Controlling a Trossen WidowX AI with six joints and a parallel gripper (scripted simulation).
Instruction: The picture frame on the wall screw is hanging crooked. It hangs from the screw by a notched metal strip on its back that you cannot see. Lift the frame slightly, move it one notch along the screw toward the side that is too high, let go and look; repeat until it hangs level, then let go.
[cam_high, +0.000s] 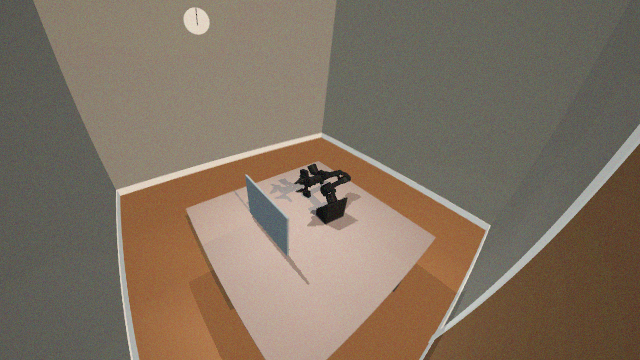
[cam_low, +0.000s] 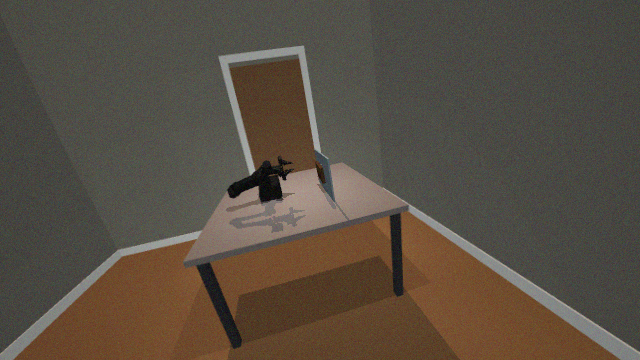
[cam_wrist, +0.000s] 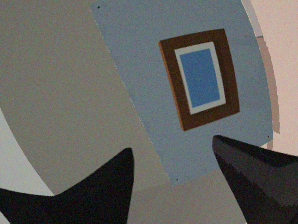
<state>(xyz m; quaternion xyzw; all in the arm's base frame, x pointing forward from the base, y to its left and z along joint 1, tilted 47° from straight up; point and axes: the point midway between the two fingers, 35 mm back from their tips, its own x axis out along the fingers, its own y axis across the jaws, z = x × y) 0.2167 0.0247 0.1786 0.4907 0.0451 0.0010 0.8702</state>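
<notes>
The picture frame is 20 cm ahead of my gripper tip, 2 cm to the left of it and 9 cm below it. Round my gripper tip: wall panel (21 cm ahead, 2 cm to the left, 10 cm below).
</notes>
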